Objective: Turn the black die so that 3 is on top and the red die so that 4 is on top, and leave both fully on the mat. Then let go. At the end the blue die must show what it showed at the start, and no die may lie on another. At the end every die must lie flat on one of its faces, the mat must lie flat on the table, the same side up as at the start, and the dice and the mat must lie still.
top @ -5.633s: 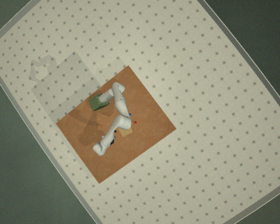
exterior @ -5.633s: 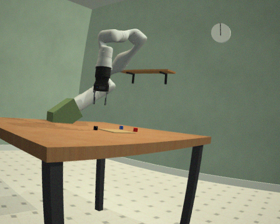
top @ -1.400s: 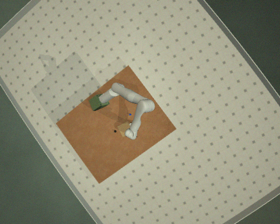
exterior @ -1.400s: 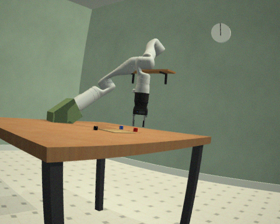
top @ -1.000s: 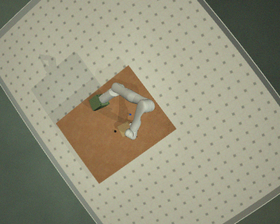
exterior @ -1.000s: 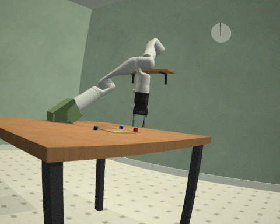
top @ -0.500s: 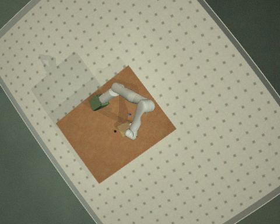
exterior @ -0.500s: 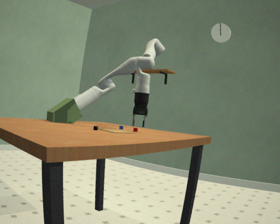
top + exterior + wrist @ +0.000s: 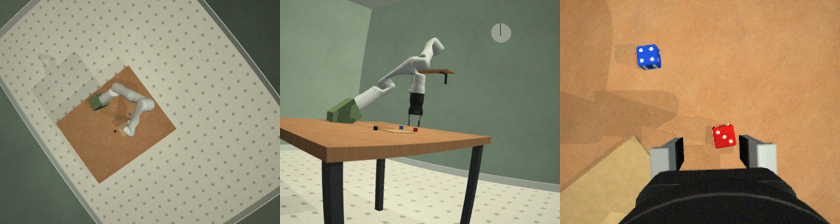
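Now: the red die 2 cm to the left of my hand and 4 cm below it. Also, from my hand: tan mat: 13 cm to the right, 4 cm below; then blue die: 11 cm behind, 2 cm to the left, 4 cm below; then black die: 4 cm behind, 24 cm to the right, 4 cm below.
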